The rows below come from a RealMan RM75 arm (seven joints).
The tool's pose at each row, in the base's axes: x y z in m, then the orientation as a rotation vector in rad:
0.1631 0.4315 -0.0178 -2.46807 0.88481 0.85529
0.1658 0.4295 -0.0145 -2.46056 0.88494 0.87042
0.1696 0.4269 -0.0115 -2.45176 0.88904 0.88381
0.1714 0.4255 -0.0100 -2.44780 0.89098 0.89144
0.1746 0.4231 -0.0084 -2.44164 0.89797 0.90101
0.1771 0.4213 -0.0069 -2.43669 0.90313 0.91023
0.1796 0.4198 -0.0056 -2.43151 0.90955 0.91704
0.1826 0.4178 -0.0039 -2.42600 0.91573 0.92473
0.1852 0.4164 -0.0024 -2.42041 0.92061 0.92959
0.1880 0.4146 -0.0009 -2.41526 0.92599 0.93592
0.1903 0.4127 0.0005 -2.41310 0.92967 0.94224
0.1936 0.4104 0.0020 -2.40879 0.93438 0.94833
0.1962 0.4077 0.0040 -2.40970 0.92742 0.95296
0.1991 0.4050 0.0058 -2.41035 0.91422 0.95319
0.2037 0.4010 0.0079 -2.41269 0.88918 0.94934
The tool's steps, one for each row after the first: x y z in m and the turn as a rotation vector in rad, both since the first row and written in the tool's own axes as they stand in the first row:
0.0004 -0.0008 -0.0046 -0.00085 -0.01161 0.00330
0.0019 -0.0019 -0.0098 -0.00002 -0.02198 0.00906
0.0026 -0.0023 -0.0124 -0.00044 -0.02748 0.01209
0.0046 -0.0029 -0.0162 -0.00017 -0.03389 0.01912
0.0059 -0.0035 -0.0193 -0.00070 -0.03994 0.02481
0.0073 -0.0043 -0.0221 0.00003 -0.04451 0.03086
0.0089 -0.0051 -0.0256 0.00057 -0.04976 0.03696
0.0101 -0.0060 -0.0285 0.00258 -0.05383 0.04151
0.0117 -0.0068 -0.0318 0.00347 -0.05836 0.04675
0.0130 -0.0071 -0.0348 0.00198 -0.06185 0.05078
0.0151 -0.0079 -0.0385 0.00229 -0.06599 0.05551
0.0165 -0.0079 -0.0424 -0.00041 -0.06963 0.05159
0.0183 -0.0082 -0.0464 -0.00051 -0.07254 0.04224
0.0215 -0.0086 -0.0520 0.00037 -0.07524 0.02353

